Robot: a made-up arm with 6 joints.
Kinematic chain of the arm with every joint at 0, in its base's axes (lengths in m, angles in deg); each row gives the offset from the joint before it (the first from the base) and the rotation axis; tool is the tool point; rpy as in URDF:
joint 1: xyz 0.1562 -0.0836 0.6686 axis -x
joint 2: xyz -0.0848 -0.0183 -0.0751 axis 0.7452 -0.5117 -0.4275
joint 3: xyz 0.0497 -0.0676 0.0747 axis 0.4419 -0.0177 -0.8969
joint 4: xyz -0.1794 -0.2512 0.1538 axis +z
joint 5: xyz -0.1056 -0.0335 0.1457 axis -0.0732 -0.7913 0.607
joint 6: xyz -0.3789 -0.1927 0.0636 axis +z
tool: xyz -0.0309 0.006 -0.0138 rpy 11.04 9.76 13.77
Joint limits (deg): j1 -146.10..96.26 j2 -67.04..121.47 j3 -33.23..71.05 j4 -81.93..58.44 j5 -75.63..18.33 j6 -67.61..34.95
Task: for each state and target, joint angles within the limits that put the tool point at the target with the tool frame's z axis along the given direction. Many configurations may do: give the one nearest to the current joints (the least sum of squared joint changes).
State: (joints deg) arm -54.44 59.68 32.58 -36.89 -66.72 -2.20
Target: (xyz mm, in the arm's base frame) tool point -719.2 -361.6 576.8 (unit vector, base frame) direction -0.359 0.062 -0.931
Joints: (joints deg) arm -64.35 58.35 18.79 -35.14 -62.17 13.81
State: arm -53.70 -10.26 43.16 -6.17 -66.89 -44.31
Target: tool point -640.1 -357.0 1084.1 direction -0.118 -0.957 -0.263
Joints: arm -37.65 2.49 59.63 1.29 -40.96 -5.52
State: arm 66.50 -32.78 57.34 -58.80 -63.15 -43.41
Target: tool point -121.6 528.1 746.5 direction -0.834 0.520 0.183
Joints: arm 96.20 15.15 70.61 -81.93 -42.47 -67.38
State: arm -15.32 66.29 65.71 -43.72 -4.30 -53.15
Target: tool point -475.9 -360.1 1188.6 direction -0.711 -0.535 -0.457
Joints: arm -29.71 18.37 71.05 -27.60 -51.90 -2.27
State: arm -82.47 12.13 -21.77 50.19 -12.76 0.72
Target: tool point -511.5 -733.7 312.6 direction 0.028 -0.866 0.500
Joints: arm -46.73 4.12 1.08 15.02 10.79 -18.01
